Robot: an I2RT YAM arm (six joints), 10 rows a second.
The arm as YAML. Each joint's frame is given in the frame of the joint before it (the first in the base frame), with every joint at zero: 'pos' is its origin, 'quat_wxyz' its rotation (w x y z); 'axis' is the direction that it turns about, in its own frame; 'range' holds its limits. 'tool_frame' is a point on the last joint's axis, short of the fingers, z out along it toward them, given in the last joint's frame.
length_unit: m
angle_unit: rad
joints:
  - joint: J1
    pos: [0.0, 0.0, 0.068]
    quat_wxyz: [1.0, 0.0, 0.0, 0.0]
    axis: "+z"
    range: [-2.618, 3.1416]
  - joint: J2
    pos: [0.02, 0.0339, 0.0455]
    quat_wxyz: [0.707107, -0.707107, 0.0, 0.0]
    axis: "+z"
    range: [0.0, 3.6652]
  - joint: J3
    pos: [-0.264, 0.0, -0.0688]
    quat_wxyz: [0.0, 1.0, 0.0, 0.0]
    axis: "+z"
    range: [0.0, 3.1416]
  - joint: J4
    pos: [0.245, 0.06, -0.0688]
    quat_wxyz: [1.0, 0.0, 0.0, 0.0]
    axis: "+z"
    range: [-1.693, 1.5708]
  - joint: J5
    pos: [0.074, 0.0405, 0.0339]
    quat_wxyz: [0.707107, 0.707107, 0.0, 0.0]
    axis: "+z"
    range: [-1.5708, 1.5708]
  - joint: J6
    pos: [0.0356, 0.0, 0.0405]
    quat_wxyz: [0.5, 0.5, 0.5, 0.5]
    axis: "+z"
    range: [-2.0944, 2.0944]
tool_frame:
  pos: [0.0, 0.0, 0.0]
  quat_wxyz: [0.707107, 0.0, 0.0, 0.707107]
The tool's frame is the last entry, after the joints.
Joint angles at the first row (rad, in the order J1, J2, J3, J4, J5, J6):
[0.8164, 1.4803, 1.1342, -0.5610, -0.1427, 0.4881]
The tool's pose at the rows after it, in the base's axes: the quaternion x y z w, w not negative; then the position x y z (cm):
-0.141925, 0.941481, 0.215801, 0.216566, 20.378, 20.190, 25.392
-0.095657, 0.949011, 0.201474, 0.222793, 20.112, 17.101, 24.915
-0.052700, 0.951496, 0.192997, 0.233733, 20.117, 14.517, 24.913
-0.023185, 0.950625, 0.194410, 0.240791, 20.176, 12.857, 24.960
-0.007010, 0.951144, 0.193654, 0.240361, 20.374, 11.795, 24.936
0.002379, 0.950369, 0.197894, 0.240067, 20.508, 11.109, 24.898
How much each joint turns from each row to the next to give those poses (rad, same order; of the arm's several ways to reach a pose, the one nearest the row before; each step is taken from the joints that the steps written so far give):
[-0.0475, -0.0875, -0.1009, -0.0353, 0.0473, 0.0119]
[-0.0752, -0.0860, -0.0826, -0.0129, 0.0143, 0.0182]
[-0.0795, -0.0674, -0.0482, -0.0128, 0.0054, 0.0093]
[-0.0599, -0.0412, -0.0276, -0.0015, -0.0119, 0.0063]
[-0.0451, -0.0146, -0.0091, -0.0093, -0.0156, -0.0062]
[-0.0315, -0.0097, -0.0081, 0.0005, -0.0199, -0.0053]

